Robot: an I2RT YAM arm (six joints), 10 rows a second.
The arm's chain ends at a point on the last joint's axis. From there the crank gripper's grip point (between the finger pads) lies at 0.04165 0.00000 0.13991 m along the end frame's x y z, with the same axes.
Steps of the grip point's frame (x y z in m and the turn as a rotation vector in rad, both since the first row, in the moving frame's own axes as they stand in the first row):
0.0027, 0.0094, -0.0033, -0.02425, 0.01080, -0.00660
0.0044, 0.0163, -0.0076, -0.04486, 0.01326, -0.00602
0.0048, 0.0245, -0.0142, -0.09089, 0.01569, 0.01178
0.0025, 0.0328, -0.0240, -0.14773, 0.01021, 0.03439
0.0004, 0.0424, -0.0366, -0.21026, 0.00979, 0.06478
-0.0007, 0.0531, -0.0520, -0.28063, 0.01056, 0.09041
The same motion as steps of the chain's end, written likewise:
0.0012, 0.0063, -0.0028, -0.02425, 0.01080, -0.00660
0.0025, 0.0103, -0.0069, -0.04486, 0.01326, -0.00602
0.0027, 0.0113, -0.0129, -0.09089, 0.01569, 0.01178
0.0015, 0.0108, -0.0219, -0.14773, 0.01021, 0.03439
0.0001, 0.0105, -0.0328, -0.21026, 0.00979, 0.06478
-0.0002, 0.0107, -0.0456, -0.28063, 0.01056, 0.09041

